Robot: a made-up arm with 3 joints. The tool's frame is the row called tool.
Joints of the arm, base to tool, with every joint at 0 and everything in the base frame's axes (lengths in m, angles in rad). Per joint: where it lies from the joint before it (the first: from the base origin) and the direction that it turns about. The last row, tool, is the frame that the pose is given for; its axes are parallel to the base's.
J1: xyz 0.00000 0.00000 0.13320 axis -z
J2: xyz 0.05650 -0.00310 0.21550 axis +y
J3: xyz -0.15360 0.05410 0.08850 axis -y
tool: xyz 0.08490 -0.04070 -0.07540
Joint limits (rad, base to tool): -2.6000..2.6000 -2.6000..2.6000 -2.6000..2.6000
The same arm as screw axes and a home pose.
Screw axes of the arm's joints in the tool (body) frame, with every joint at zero. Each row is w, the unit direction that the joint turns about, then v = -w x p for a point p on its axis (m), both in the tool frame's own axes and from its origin. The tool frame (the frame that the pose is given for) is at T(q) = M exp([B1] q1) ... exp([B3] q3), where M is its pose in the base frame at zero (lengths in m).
B1: w 0 0 -1 v 0.0103 0.0122 0
B2: w 0 1 0 v 0.0131 0 0.0687
B3: w 0 -1 0 v 0.0754 0 0.0849
M: xyz -0.0122 0.0103 0.3618 (m) rpy 0 0 0 (deg, as in URDF)
Joint limits (deg, base to tool): -148.97..148.97 -148.97..148.97 -148.97..148.97

